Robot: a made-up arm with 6 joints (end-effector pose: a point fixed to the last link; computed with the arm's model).
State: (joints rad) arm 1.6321 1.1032 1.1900 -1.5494 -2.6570 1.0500
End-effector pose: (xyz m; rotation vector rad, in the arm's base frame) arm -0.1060 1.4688 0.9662 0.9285 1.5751 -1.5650
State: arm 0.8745 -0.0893 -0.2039 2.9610 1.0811 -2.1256
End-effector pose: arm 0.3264 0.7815 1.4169 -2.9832 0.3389 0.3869
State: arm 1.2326 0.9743 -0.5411 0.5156 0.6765 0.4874
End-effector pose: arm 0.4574 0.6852 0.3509 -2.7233 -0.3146 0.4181
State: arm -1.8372 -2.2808 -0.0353 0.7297 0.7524 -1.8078
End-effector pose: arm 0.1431 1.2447 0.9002 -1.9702 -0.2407 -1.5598
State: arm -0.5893 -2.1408 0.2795 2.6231 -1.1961 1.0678
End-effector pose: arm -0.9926 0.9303 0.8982 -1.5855 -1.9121 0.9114
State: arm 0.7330 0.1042 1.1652 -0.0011 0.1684 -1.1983
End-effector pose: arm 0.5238 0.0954 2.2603 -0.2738 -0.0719 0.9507
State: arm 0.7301 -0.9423 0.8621 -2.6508 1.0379 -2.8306
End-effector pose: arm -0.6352 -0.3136 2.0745 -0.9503 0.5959 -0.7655
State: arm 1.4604 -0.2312 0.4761 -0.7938 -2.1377 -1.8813
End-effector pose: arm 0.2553 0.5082 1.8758 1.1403 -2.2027 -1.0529
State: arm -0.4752 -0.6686 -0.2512 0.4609 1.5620 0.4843
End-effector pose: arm 0.1059 -0.3035 1.8148 -0.7236 -0.5182 -2.1043
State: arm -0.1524 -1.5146 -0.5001 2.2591 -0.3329 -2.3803
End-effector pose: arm -0.4024 0.2019 1.6613 -0.3322 0.3577 -1.0204
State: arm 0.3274 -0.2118 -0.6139 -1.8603 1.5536 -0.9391
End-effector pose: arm 0.4837 0.2096 0.8764 1.3512 0.4510 -0.2975
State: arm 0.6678 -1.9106 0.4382 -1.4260 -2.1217 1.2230
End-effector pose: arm -0.8622 -0.7050 1.3227 -1.7531 -1.5552 -1.0091
